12 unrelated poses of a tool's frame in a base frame.
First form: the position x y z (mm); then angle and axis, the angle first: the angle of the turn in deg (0 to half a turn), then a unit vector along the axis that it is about.
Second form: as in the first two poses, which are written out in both.
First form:
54 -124 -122 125.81 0.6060 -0.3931 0.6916
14 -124 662 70.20 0.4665 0.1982 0.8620
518 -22 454 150.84 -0.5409 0.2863 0.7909
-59 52 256 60.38 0.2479 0.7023 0.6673
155 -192 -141 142.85 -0.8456 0.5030 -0.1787
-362 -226 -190 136.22 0.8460 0.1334 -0.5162
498 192 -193 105.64 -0.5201 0.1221 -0.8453
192 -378 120 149.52 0.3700 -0.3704 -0.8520
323 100 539 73.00 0.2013 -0.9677 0.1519
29 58 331 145.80 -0.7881 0.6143 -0.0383
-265 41 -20 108.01 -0.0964 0.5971 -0.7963
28 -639 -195 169.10 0.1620 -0.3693 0.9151
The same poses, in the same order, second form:
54 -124 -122 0.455 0.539 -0.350 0.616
14 -124 662 0.818 0.268 0.114 0.496
518 -22 454 0.252 -0.523 0.277 0.765
-59 52 256 0.864 0.125 0.353 0.336
155 -192 -141 0.319 -0.802 0.477 -0.169
-362 -226 -190 0.373 0.785 0.124 -0.479
498 192 -193 0.604 -0.414 0.097 -0.674
192 -378 120 0.263 0.357 -0.357 -0.822
323 100 539 0.804 0.120 -0.576 0.090
29 58 331 0.294 -0.753 0.587 -0.037
-265 41 -20 0.588 -0.078 0.483 -0.644
28 -639 -195 0.095 0.161 -0.368 0.911

